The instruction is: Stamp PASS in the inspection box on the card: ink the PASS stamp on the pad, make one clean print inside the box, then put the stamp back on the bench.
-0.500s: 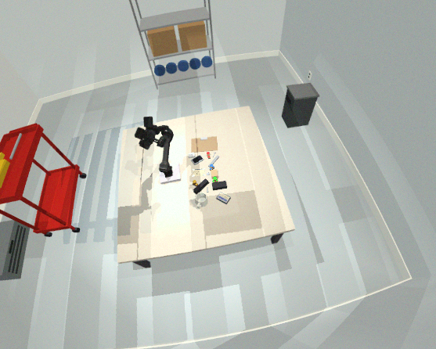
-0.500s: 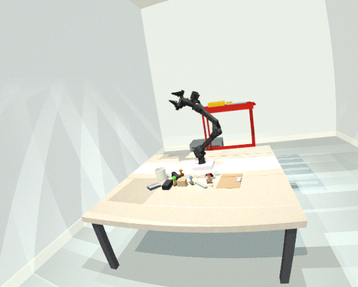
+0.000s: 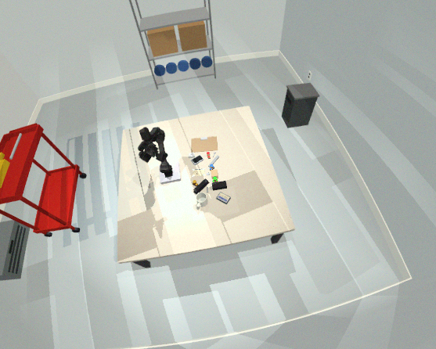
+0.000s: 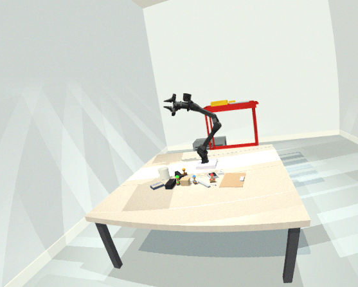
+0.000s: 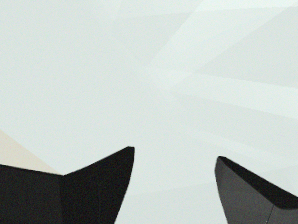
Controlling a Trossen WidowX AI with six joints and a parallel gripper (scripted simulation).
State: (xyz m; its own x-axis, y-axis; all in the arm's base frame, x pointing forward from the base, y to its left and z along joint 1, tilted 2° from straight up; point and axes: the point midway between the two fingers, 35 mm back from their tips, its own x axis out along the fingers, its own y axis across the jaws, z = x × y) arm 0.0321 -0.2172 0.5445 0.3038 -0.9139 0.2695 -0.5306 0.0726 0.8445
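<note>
Right now my gripper tip is 560 mm above the green-topped stamp, 310 mm short of it and 100 mm to the right of it. From my gripper tip the other things lie so: black box 560 mm below, 330 mm ahead, 40 mm to the left; then tan block 550 mm below, 320 mm ahead, 150 mm to the left; then white mug 540 mm below, 170 mm ahead, 60 mm to the right.
</note>
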